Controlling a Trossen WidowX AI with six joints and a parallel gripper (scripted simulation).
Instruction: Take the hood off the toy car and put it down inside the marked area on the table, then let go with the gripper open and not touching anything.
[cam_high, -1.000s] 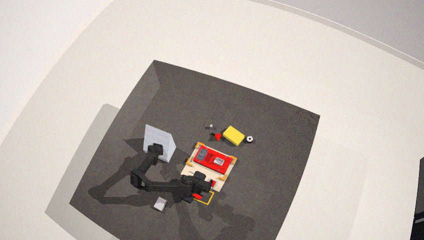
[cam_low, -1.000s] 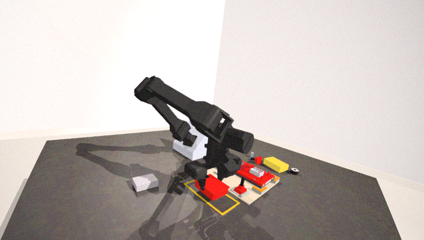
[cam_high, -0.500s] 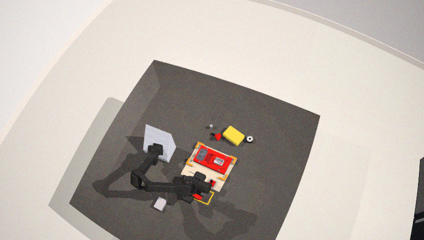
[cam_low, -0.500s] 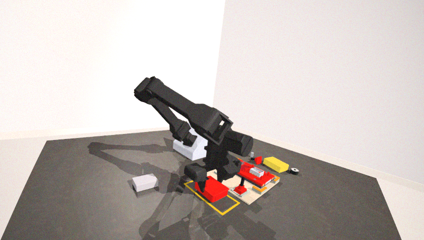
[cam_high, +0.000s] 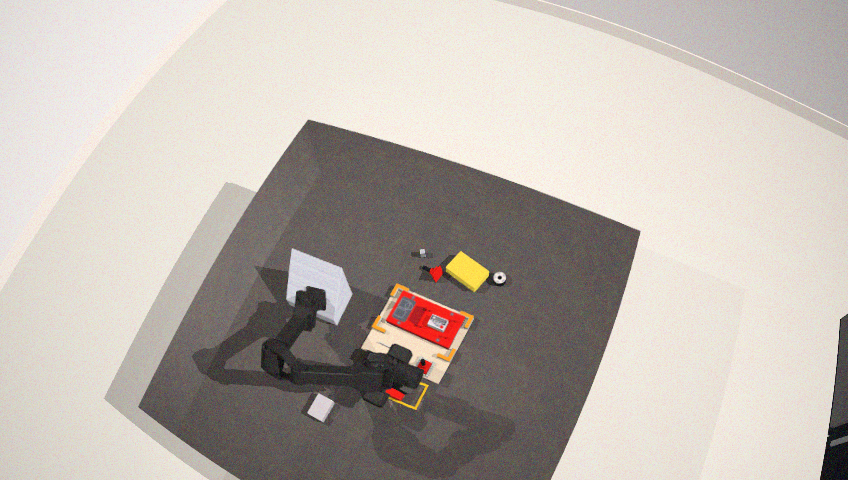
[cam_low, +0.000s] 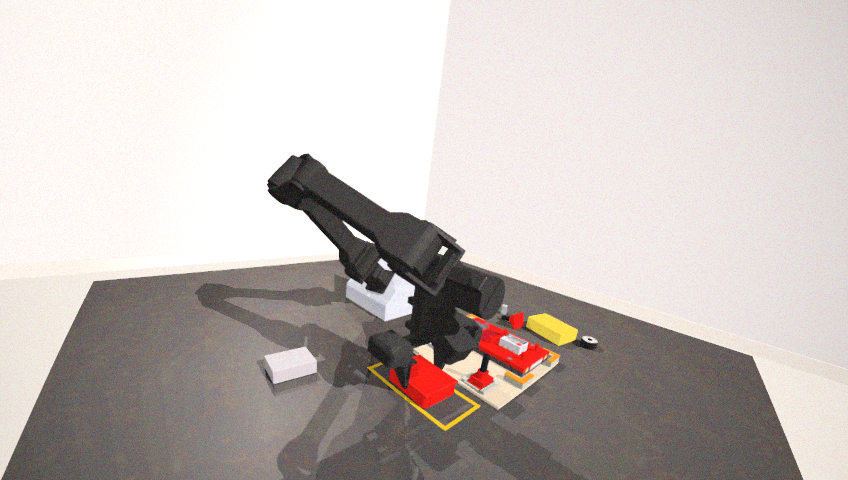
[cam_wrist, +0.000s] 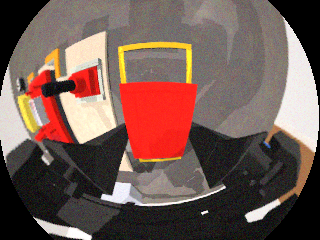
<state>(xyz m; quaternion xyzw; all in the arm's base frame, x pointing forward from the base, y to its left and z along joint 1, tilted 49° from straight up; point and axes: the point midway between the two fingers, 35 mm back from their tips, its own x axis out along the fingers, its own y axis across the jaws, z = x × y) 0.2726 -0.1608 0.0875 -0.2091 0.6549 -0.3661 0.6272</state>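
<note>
Now: gripper tip right at the hood. Also, from my gripper tip: small wheel: 210 mm ahead, 400 mm to the left; then beige base plate: 30 mm ahead, 190 mm to the left; then yellow sponge block: 110 mm ahead, 400 mm to the left.
</note>
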